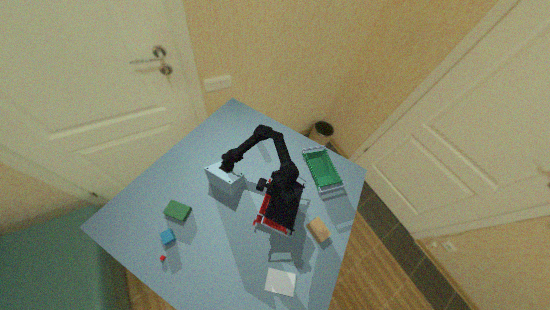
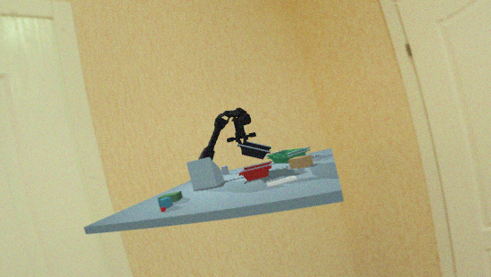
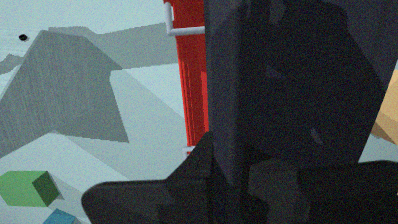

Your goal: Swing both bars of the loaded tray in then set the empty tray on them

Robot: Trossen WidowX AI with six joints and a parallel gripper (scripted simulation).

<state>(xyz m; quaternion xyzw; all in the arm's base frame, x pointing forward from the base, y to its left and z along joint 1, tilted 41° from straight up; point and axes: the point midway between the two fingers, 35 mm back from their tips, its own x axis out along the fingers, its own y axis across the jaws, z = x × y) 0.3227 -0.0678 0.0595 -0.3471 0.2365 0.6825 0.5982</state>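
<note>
The black tray is 8 cm ahead of my gripper tip and 2 cm to the left of it. From my gripper tip the other things lie so: green block 42 cm behind, 31 cm to the right, 16 cm below; white plate 31 cm to the right, 26 cm ahead, 18 cm below; tan block 33 cm ahead, 15 cm below, 2 cm to the left.
</note>
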